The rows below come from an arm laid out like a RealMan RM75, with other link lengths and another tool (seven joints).
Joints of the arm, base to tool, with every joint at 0 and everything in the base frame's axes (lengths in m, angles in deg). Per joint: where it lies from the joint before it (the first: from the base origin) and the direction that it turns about. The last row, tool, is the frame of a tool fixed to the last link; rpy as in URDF.
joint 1: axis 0 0 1 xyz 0.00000 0.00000 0.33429
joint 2: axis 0 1 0 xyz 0.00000 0.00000 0.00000
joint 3: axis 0 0 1 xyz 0.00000 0.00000 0.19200
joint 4: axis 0 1 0 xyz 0.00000 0.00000 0.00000
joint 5: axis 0 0 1 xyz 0.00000 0.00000 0.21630
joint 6: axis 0 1 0 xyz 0.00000 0.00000 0.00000
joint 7: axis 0 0 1 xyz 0.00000 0.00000 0.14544
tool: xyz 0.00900 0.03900 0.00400 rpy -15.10 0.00 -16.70
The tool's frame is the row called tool.
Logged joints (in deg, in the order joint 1, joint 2, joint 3, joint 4, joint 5, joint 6, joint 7), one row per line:
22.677 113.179 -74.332 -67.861 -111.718 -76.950 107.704
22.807 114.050 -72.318 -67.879 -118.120 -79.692 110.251
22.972 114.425 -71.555 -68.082 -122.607 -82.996 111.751
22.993 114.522 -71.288 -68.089 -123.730 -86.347 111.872
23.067 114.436 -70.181 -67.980 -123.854 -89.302 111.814
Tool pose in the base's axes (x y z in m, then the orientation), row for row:
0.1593 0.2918 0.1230 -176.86 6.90 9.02
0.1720 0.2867 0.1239 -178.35 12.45 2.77
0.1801 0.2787 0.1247 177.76 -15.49 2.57
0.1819 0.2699 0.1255 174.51 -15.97 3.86
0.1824 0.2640 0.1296 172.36 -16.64 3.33
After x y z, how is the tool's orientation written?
As a rotation vector, in degrees.
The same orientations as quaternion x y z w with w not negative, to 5 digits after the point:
-0.99765 0.03892 0.05088 0.02422
-0.99740 0.06962 0.01549 0.01042
0.99603 -0.08679 0.01440 0.01351
0.99475 -0.09103 0.02200 0.04116
0.99343 -0.09591 0.01919 0.05936

